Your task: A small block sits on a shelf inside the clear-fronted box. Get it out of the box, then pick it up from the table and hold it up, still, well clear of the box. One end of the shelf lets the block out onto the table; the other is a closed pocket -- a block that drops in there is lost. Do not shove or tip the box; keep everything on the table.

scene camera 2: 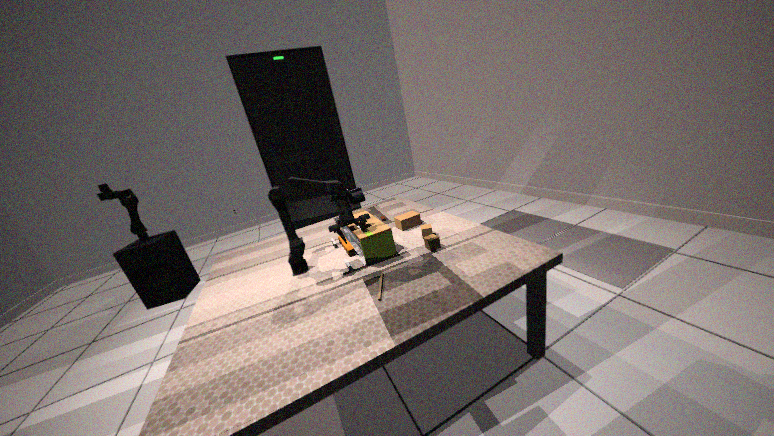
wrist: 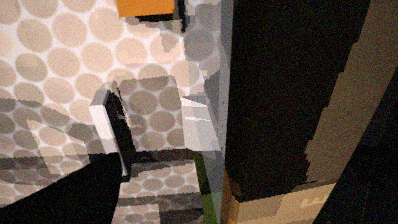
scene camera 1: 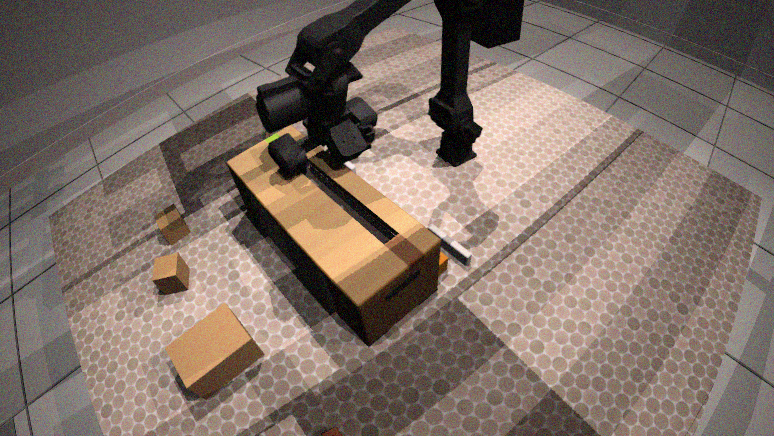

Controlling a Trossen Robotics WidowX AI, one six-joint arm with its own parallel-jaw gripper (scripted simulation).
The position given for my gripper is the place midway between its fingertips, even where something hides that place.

In view: my gripper (scene camera 1: 322,161).
My gripper is seen too in the wrist view (wrist: 203,151).
